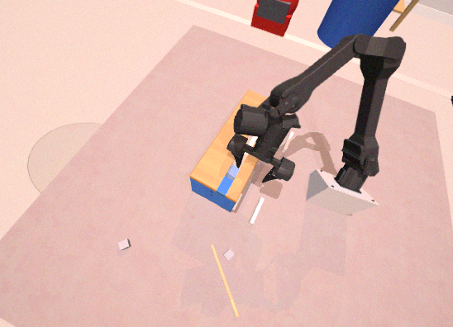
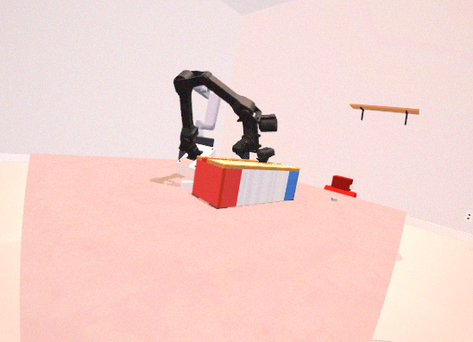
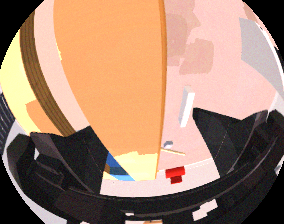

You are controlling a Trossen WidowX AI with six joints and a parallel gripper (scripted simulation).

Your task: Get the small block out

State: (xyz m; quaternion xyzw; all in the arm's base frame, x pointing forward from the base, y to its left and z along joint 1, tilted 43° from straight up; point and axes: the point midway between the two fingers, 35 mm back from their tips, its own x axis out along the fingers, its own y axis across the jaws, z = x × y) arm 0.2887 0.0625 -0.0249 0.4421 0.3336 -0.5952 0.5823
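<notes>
Right now my gripper tip is 5 cm short of the light-blue block and 1 cm to the right of it. The rest, counted from my gripper tip: box (9 cm to the right, 2 cm below, 2 cm ahead); then thin yellow stick (28 cm to the left, 8 cm below, 3 cm behind).
</notes>
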